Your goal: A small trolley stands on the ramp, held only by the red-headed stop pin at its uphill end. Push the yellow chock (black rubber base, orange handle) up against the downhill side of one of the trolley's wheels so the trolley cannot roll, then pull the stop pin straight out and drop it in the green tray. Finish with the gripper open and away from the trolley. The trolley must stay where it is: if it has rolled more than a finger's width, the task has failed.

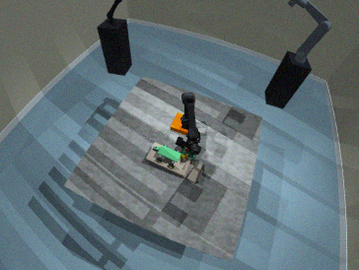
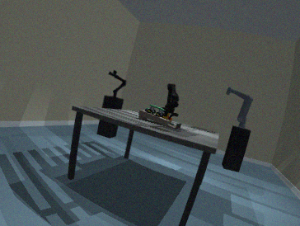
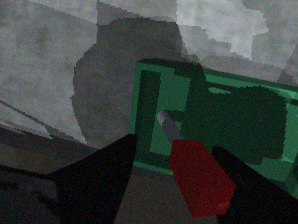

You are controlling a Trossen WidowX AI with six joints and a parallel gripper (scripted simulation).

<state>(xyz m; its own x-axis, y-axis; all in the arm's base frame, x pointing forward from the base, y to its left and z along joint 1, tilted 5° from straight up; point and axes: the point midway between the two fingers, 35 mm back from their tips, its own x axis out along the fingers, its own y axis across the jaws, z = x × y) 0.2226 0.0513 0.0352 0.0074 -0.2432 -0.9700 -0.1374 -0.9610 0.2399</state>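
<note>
Now: the stop pin right at my gripper tip. Also, from my gripper tip: yellow chock (7 cm ahead, 1 cm to the right, 3 cm above); then beige ramp (11 cm ahead, 10 cm to the right); then green tray (1 cm ahead, 3 cm to the left, 6 cm below).
</note>
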